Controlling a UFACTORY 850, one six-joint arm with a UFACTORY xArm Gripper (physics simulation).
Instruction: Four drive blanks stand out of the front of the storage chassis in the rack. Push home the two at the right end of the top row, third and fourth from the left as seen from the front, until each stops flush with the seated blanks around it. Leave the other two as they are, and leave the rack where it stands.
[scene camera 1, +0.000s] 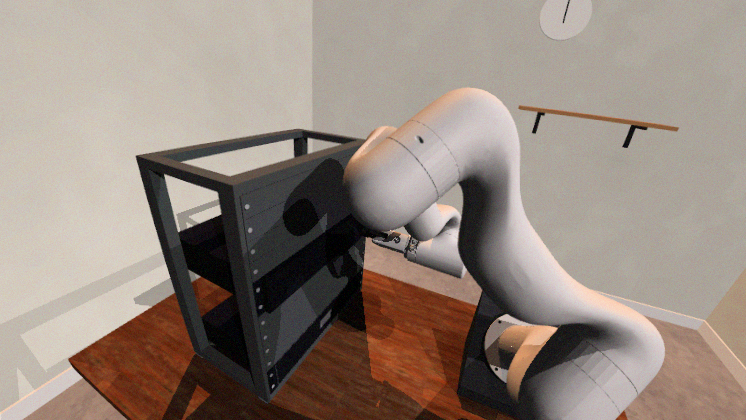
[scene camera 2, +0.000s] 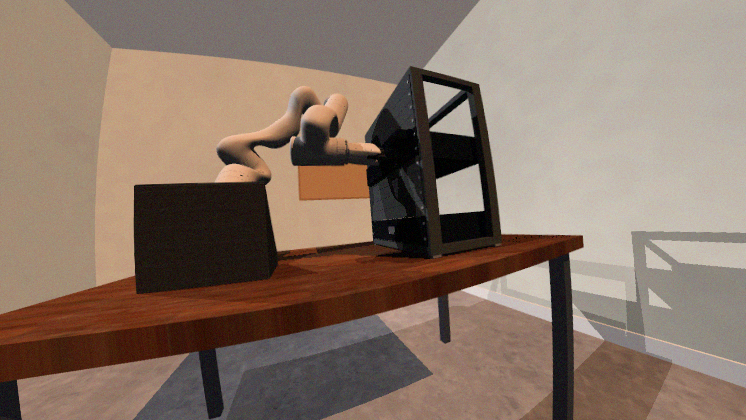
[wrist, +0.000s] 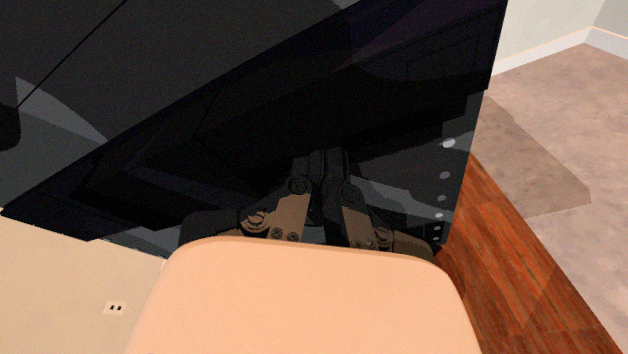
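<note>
The dark storage chassis (scene camera 1: 308, 268) (scene camera 2: 399, 148) (wrist: 280, 100) sits across the middle of the rack (scene camera 1: 241, 292) (scene camera 2: 425, 172). Its front is in deep shadow, and I cannot tell the four drive blanks apart or how far each stands out; dark raised edges show in the wrist view. My gripper (scene camera 2: 384, 156) (wrist: 319, 142) is shut and empty, pointing at the chassis front. Its fingertips are right at the chassis in the wrist view, near its right part; whether they touch a blank is hidden. In scene camera 1 the arm hides the fingertips and the chassis's right end.
Grey panels with pale screws lie above and below the chassis. The rack stands on the wooden table (scene camera 1: 417, 333) (scene camera 2: 323, 292) (wrist: 525, 300). The arm's dark pedestal (scene camera 2: 200, 237) stands in front of the rack. A wall shelf (scene camera 1: 595, 117) is beyond the arm.
</note>
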